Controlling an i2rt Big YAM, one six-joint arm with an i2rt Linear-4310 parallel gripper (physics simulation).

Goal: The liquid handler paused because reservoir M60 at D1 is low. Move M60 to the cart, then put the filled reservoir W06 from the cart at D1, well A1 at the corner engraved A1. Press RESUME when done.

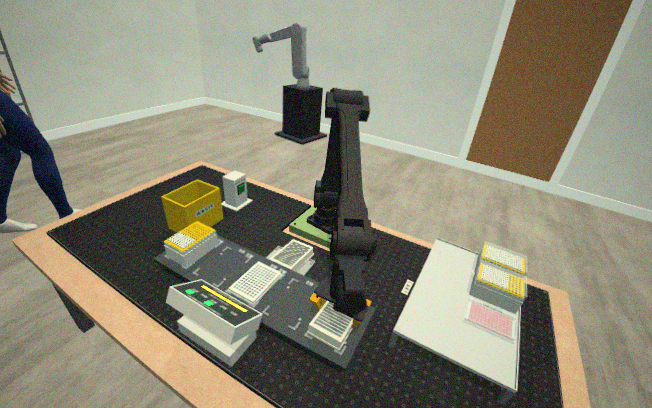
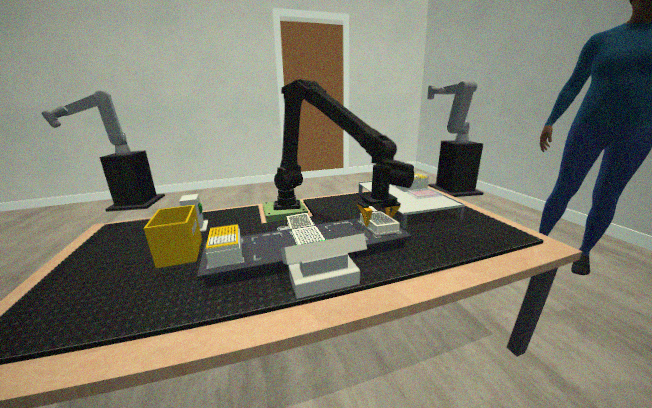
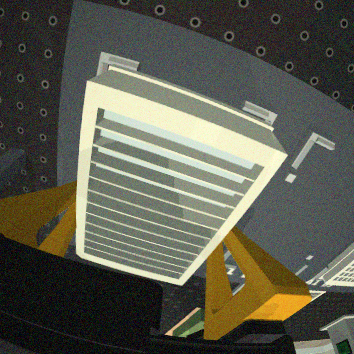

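Where they show: gripper, fingertip midpoint: point(image 1: 337, 319) point(image 3: 152, 201); arm's base at its link origin: point(image 1: 324, 223) point(image 2: 287, 206).
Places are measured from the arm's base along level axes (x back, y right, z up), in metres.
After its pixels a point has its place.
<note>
A white reservoir point(image 1: 331, 325) @[x -0.384, y -0.318, z 0.060 m] point(image 2: 384, 227) @[x -0.420, y -0.309, z 0.063 m] point(image 3: 165, 175) @[x -0.383, y -0.318, z 0.061 m] with long parallel troughs is level at the right end of the dark deck point(image 1: 280, 306) @[x -0.409, y -0.174, z 0.032 m] point(image 3: 175, 45) @[x -0.435, y -0.342, z 0.032 m], low over or on a slot between corner brackets; contact is hard to tell. Pale blue liquid shows in some troughs. My gripper point(image 1: 341, 310) @[x -0.348, y -0.311, z 0.042 m] point(image 2: 380, 216) @[x -0.348, y -0.311, z 0.042 m] point(image 3: 152, 201) @[x -0.348, y -0.311, z 0.042 m] is shut on it, orange fingers against its two long sides. No M60, W06 or A1 marking is readable. The white cart point(image 1: 440, 315) @[x -0.164, y -0.511, z 0.044 m] point(image 2: 435, 203) @[x -0.207, y -0.612, z 0.044 m] stands right of the deck. A control panel point(image 1: 215, 307) @[x -0.553, y -0.116, z 0.109 m] point(image 2: 325, 250) @[x -0.592, y -0.097, z 0.103 m] with green buttons stands in front; its text is unreadable.
The cart's right side bears tip boxes point(image 1: 501, 280) @[x -0.004, y -0.609, z 0.114 m] and a pink plate point(image 1: 491, 319) @[x -0.100, y -0.624, z 0.057 m]. The deck bears a white plate point(image 1: 255, 282) @[x -0.403, y -0.072, z 0.042 m], a paler piece of labware point(image 1: 292, 254) @[x -0.232, y -0.050, z 0.021 m] behind it and a tip box point(image 1: 190, 242) @[x -0.461, y 0.141, z 0.095 m]. A yellow waste bin point(image 1: 192, 207) @[x -0.362, y 0.292, z 0.103 m] and a small white device point(image 1: 235, 189) @[x -0.152, y 0.338, z 0.073 m] stand behind.
</note>
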